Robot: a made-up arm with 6 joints. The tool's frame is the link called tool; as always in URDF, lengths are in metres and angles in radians. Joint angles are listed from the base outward.
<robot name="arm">
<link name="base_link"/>
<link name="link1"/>
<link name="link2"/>
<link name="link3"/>
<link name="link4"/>
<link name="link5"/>
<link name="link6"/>
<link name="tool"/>
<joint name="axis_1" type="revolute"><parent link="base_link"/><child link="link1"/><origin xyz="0.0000 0.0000 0.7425" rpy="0.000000 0.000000 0.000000"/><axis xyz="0 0 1"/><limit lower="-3.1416" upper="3.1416"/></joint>
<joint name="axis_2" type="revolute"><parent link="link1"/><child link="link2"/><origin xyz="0.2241 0.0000 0.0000" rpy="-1.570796 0.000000 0.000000"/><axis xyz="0 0 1"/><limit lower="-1.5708" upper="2.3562"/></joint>
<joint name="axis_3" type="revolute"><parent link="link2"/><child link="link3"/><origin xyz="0.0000 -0.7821 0.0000" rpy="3.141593 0.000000 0.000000"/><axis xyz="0 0 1"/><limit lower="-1.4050" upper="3.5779"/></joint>
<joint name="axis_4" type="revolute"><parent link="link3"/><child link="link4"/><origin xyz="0.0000 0.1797 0.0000" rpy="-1.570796 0.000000 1.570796"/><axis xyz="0 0 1"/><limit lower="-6.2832" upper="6.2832"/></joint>
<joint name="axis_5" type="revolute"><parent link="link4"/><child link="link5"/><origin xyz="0.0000 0.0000 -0.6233" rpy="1.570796 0.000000 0.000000"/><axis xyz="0 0 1"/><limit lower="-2.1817" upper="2.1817"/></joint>
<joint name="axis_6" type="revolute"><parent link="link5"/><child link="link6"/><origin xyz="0.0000 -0.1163 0.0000" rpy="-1.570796 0.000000 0.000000"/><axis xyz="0 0 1"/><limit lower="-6.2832" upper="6.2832"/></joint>
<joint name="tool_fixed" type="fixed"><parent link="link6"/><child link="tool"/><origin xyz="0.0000 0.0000 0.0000" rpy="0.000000 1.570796 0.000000"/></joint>
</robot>
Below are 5 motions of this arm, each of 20 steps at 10 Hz.
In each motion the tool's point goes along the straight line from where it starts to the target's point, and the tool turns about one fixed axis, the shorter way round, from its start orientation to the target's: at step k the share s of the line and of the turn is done. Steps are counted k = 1, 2, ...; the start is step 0. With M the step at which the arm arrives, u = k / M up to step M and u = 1 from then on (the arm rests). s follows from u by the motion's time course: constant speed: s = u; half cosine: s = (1 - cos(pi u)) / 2; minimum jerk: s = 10 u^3 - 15 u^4 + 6 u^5.
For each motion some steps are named. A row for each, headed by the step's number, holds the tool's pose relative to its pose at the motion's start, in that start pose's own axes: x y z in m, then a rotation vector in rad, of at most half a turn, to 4 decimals.
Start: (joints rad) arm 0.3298 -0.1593 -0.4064 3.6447 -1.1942 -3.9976
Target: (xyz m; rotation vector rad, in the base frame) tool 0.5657 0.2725 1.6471 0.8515 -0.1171 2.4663
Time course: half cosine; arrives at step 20
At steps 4, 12, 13, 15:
4: -0.0071 0.0144 0.0090 0.0925 0.0241 0.1092
12: -0.0490 0.0990 0.0614 0.6341 0.1653 0.7488
13: -0.0544 0.1100 0.0682 0.7043 0.1836 0.8317
15: -0.0639 0.1292 0.0800 0.8270 0.2156 0.9765

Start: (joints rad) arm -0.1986 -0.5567 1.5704 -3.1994 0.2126 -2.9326
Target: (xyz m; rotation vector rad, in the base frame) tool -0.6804 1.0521 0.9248 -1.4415 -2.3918 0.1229
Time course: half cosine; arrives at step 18
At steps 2, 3, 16, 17, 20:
2: -0.0271 0.0247 0.0191 -0.0085 -0.0256 0.0220
3: -0.0602 0.0549 0.0424 -0.0188 -0.0569 0.0489
16: -0.8719 0.7955 0.6136 -0.2718 -0.8235 0.7079
17: -0.8922 0.8140 0.6279 -0.2782 -0.8426 0.7244
20: -0.8990 0.8202 0.6327 -0.2803 -0.8491 0.7300

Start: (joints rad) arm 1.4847 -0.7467 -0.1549 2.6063 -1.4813 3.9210
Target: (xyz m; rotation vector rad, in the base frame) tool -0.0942 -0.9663 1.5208 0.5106 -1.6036 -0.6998
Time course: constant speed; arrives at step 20
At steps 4, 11, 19, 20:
4: 0.0184 -0.1248 0.1812 -0.1502 -0.1393 0.0005
11: 0.0506 -0.3432 0.4983 -0.4131 -0.3831 0.0013
19: 0.0874 -0.5928 0.8608 -0.7136 -0.6617 0.0022
20: 0.0920 -0.6240 0.9061 -0.7512 -0.6965 0.0023

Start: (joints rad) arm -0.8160 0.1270 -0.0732 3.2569 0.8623 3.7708
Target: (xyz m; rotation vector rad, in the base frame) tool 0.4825 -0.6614 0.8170 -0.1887 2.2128 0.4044
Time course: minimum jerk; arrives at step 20
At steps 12, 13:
12: 0.3210 0.1974 -0.2856 -0.4054 0.6173 0.3688
13: 0.3597 0.2212 -0.3200 -0.4543 0.6917 0.4133

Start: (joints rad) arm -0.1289 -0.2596 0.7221 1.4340 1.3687 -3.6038
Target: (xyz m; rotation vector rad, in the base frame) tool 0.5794 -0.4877 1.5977 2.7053 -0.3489 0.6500
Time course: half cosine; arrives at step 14
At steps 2, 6, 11, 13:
2: -0.0316 -0.0275 0.0084 0.0412 -0.0673 0.0375
6: -0.2481 -0.2162 0.0657 0.3235 -0.5285 0.2944
11: -0.5687 -0.4956 0.1505 0.7414 -1.2112 0.6748
13: -0.6303 -0.5493 0.1669 0.8218 -1.3425 0.7480

